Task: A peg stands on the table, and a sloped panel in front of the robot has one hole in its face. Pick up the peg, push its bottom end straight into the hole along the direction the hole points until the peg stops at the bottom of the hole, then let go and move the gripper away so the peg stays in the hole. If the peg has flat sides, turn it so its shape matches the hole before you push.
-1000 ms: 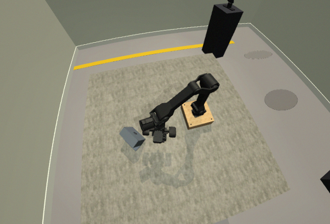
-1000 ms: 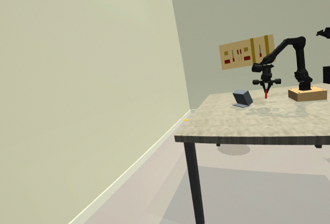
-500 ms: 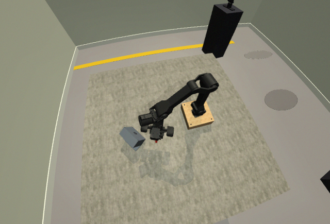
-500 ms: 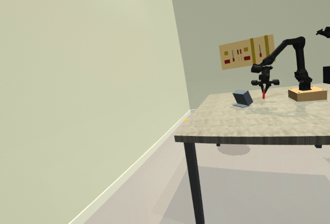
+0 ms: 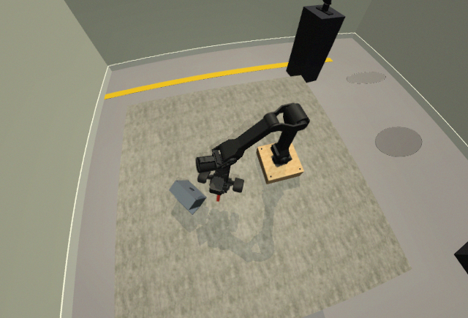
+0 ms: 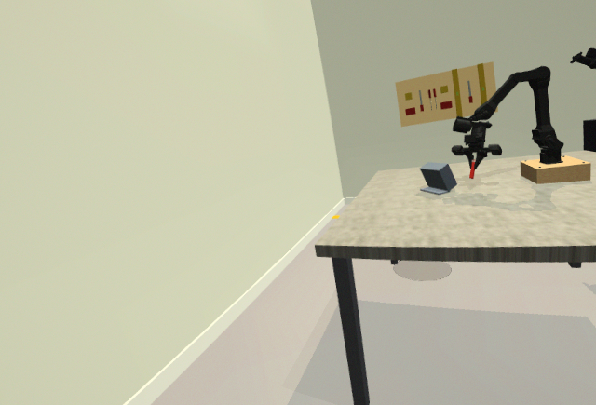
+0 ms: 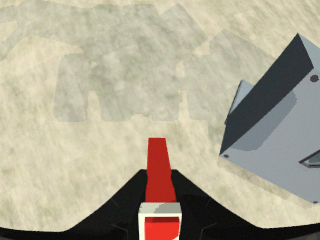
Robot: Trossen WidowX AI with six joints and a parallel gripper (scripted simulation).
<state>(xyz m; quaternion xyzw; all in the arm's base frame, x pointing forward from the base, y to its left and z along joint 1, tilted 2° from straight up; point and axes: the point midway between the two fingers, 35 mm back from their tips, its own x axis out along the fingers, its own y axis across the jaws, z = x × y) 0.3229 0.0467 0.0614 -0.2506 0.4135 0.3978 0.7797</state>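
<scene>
The grey sloped panel lies 13 cm ahead of my gripper tip, 6 cm to the right of it and 2 cm below it. Also, from my gripper tip: red peg: 1 cm behind, 1 cm to the right, 1 cm above.
</scene>
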